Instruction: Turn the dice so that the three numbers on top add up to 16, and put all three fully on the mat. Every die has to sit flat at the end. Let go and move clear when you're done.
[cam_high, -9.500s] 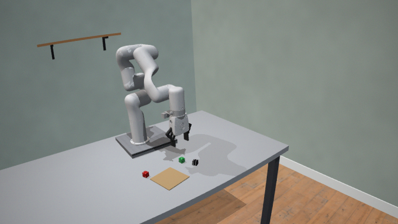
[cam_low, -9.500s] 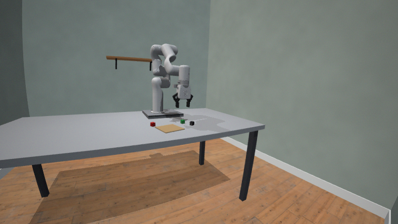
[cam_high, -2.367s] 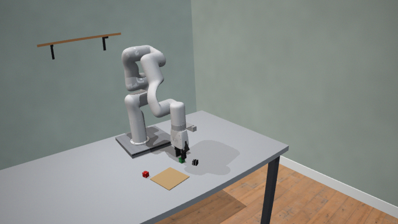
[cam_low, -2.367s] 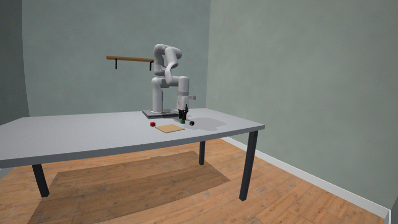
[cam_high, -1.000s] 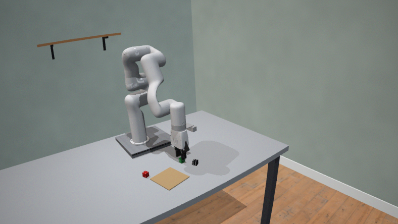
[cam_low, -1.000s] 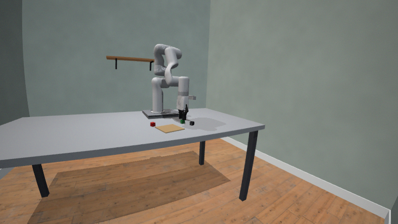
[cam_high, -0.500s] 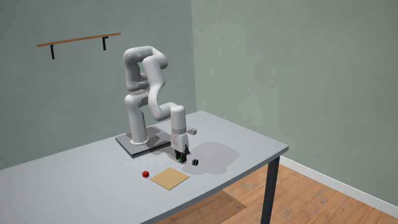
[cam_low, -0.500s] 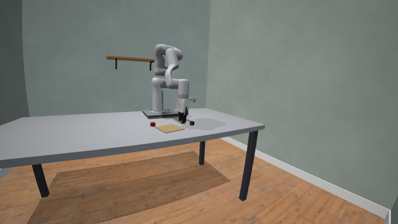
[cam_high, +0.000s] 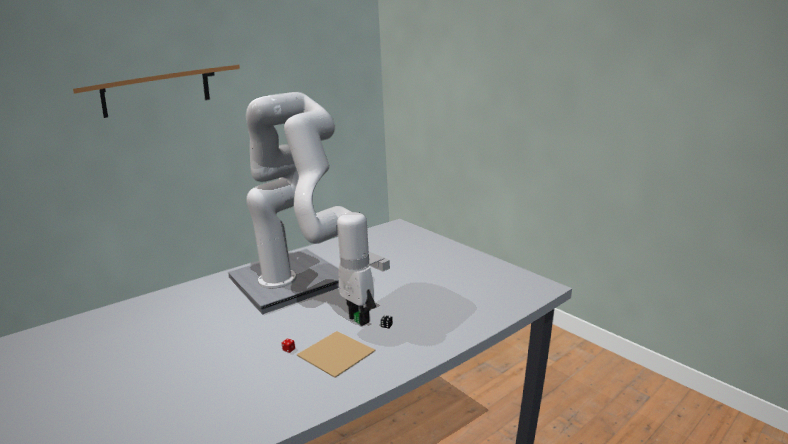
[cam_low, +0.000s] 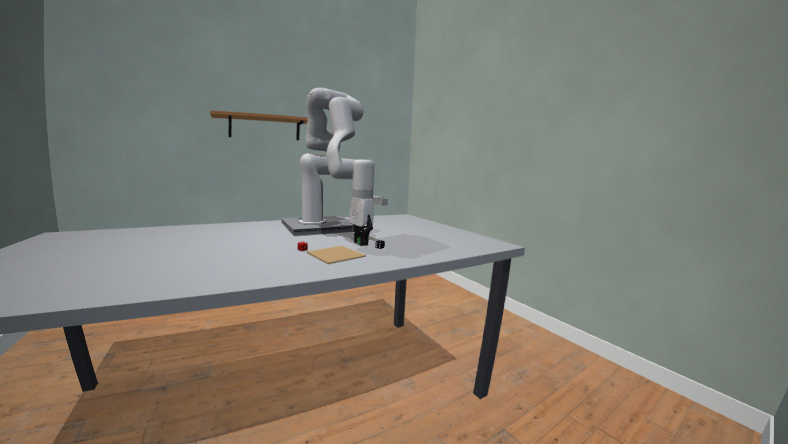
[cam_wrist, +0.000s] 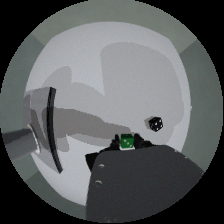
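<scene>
The green die is 1 cm below my hand. Round my hand: black die: 6 cm ahead, 5 cm to the left, 1 cm below; tan mat: 9 cm ahead, 13 cm to the right, 2 cm below; red die: 1 cm ahead, 22 cm to the right, 1 cm below.
</scene>
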